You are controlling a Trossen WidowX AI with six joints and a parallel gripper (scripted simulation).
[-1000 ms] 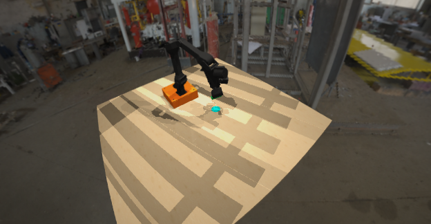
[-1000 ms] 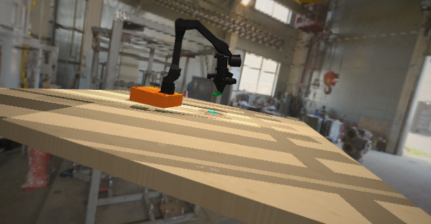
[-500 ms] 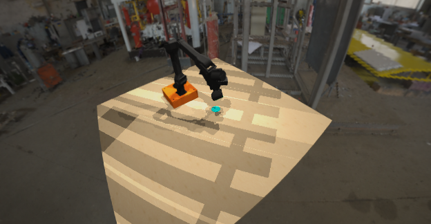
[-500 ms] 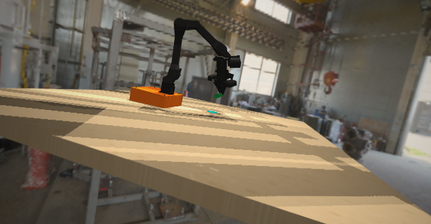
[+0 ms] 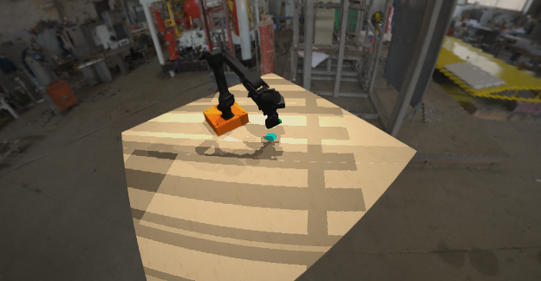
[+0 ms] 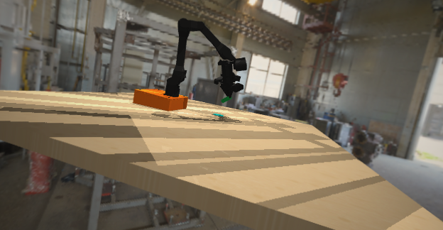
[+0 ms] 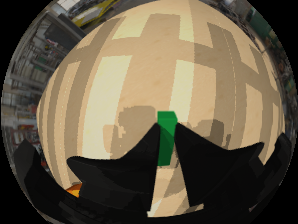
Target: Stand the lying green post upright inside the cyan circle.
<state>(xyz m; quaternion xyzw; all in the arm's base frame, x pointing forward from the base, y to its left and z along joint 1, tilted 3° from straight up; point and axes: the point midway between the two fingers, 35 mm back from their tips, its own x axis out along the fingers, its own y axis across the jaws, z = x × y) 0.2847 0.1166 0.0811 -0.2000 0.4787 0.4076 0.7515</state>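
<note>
Now: gripper tip 40 mm past the cyan circle, 30 mm to the left of it and 110 mm above it. Round my gripper tip: post (10 mm behind, 10 mm to the right, 10 mm below).
</note>
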